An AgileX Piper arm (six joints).
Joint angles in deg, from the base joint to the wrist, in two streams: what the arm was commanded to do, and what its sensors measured. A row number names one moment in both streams.
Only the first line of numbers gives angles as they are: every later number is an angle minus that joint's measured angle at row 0.
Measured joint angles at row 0:
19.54 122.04 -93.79 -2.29 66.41 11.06
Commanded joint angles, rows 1 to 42:
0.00 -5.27 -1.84 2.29 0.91 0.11
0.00 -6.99 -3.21 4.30 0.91 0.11
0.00 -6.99 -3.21 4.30 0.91 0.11
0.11 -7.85 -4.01 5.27 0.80 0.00
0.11 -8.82 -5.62 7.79 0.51 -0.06
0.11 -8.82 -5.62 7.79 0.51 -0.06
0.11 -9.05 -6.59 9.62 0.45 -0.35
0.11 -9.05 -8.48 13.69 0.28 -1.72
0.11 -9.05 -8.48 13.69 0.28 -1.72
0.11 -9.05 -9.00 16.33 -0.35 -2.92
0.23 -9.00 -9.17 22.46 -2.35 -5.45
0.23 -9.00 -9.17 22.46 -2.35 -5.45
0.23 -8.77 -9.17 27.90 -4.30 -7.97
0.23 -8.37 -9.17 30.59 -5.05 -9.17
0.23 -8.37 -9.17 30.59 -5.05 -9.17
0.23 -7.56 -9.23 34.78 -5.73 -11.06
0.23 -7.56 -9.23 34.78 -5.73 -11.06
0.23 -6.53 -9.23 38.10 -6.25 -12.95
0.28 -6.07 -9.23 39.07 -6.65 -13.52
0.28 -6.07 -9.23 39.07 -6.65 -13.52
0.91 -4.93 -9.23 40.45 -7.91 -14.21
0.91 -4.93 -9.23 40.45 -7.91 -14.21
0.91 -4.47 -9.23 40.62 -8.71 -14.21
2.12 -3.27 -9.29 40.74 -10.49 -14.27
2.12 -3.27 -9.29 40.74 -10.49 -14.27
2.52 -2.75 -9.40 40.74 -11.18 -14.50
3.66 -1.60 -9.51 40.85 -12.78 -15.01
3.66 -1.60 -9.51 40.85 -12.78 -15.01
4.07 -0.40 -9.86 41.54 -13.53 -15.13
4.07 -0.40 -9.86 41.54 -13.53 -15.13
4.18 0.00 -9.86 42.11 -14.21 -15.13
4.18 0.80 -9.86 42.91 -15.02 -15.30
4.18 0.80 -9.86 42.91 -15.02 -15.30
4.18 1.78 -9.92 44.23 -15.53 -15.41
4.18 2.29 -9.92 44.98 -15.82 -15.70
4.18 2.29 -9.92 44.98 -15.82 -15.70
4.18 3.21 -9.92 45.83 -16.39 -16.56
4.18 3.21 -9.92 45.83 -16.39 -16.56
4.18 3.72 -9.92 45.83 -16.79 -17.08
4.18 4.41 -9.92 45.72 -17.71 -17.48
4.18 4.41 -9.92 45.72 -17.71 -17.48
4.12 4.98 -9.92 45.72 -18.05 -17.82
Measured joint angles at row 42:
4.18 4.24 -9.57 45.49 -16.79 -16.45
